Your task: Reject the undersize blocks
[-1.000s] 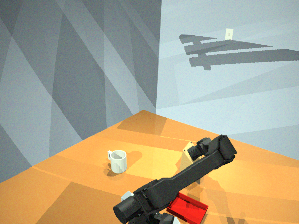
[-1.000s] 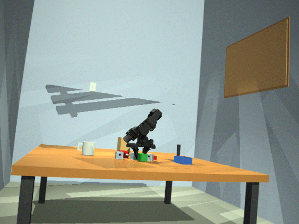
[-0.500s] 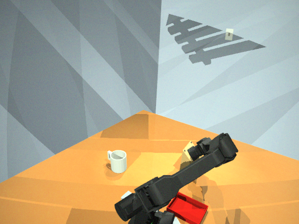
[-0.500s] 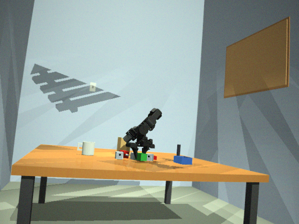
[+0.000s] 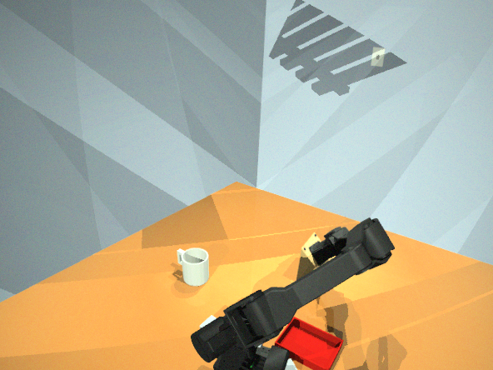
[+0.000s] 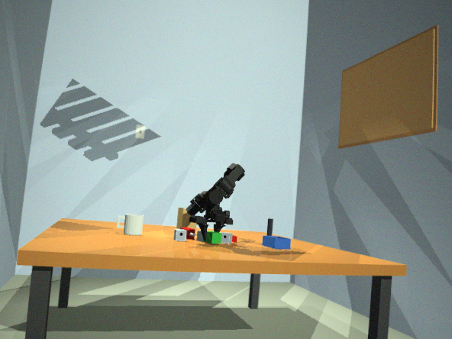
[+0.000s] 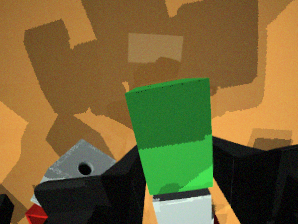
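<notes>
My gripper tip is now 50 mm past the steel block, 20 mm to the left of it and 10 mm below it. Round my gripper tip: green GO gauge 10 mm behind, 20 mm above; then red-handled gauge 120 mm behind, 70 mm to the right, 10 mm above; then red reject tray 160 mm behind, 80 mm to the left.
</notes>
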